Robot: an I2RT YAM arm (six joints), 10 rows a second.
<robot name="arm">
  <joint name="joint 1" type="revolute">
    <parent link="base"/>
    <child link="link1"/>
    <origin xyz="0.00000 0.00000 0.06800" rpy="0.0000 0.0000 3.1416"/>
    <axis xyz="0 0 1"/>
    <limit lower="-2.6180" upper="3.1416"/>
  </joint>
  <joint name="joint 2" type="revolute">
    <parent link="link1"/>
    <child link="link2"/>
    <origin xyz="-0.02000 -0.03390 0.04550" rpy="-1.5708 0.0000 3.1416"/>
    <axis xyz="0 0 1"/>
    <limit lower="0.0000" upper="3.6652"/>
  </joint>
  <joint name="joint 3" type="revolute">
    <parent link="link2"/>
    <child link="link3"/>
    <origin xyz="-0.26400 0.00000 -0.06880" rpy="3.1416 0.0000 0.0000"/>
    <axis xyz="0 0 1"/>
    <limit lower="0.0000" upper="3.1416"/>
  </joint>
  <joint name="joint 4" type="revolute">
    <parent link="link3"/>
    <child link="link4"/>
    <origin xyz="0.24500 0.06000 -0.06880"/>
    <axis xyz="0 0 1"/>
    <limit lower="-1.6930" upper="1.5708"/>
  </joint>
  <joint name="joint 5" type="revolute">
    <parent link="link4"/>
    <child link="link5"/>
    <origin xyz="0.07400 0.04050 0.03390" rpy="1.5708 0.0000 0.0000"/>
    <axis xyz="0 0 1"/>
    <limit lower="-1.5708" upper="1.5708"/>
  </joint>
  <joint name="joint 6" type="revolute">
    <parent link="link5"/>
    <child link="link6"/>
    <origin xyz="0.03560 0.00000 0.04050" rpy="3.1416 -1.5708 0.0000"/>
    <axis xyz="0 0 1"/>
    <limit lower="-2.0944" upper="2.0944"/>
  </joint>
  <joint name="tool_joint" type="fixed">
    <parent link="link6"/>
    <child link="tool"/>
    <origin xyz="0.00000 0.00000 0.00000"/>
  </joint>
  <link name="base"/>
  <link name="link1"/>
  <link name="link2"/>
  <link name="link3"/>
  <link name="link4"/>
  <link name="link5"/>
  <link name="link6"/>
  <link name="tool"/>
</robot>
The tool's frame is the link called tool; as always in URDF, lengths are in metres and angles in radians.
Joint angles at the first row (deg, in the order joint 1, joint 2, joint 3, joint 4, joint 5, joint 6):
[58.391, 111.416, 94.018, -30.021, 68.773, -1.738]
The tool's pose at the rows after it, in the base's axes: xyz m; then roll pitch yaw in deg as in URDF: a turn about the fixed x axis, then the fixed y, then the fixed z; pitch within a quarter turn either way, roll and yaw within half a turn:
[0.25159, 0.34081, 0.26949, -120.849, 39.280, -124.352]
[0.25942, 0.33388, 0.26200, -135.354, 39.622, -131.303]
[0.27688, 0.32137, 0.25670, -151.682, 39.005, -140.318]
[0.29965, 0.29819, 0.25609, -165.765, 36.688, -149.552]
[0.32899, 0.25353, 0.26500, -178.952, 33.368, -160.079]
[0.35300, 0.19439, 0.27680, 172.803, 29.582, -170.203]
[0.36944, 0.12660, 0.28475, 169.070, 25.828, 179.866]
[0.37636, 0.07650, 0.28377, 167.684, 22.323, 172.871]
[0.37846, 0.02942, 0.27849, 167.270, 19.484, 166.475]
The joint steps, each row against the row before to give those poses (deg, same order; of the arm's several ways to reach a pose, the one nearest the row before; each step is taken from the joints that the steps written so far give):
[-0.635, 0.000, -0.023, -6.139, -8.328, 5.048]
[-1.967, 0.000, 0.003, -2.867, -11.563, 5.006]
[-3.737, -0.022, -0.001, -0.852, -13.288, 3.498]
[-5.268, -0.525, -0.001, -1.202, -12.087, 2.425]
[-8.217, -1.879, 0.000, -2.250, -12.371, 1.553]
[-9.508, -2.361, 0.000, -3.760, -8.654, 0.896]
[-10.360, -1.813, 0.000, -4.284, -4.854, 0.219]
[-7.672, -0.307, -0.066, -3.168, -2.623, -0.088]
[-7.191, 0.001, -0.765, -1.858, -1.508, -0.372]

